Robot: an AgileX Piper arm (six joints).
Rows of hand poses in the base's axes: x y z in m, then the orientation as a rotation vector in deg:
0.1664, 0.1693, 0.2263, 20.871, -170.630, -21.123
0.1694, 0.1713, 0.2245, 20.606, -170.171, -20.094
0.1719, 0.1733, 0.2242, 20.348, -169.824, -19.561
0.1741, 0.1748, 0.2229, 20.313, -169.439, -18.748
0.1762, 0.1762, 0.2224, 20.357, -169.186, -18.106
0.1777, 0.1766, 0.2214, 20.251, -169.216, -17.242
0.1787, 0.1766, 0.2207, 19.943, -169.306, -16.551
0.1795, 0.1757, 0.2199, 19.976, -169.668, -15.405
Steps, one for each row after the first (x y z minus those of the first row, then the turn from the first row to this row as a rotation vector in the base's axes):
0.0030, 0.0020, -0.0018, -0.714, 0.532, -0.025
0.0055, 0.0040, -0.0021, -1.096, 0.934, -0.094
0.0077, 0.0055, -0.0034, -1.656, 1.336, 0.001
0.0098, 0.0069, -0.0039, -2.093, 1.588, 0.112
0.0113, 0.0073, -0.0049, -2.676, 1.594, 0.083
0.0123, 0.0073, -0.0056, -3.151, 1.574, -0.097
0.0131, 0.0064, -0.0064, -3.897, 1.225, -0.089

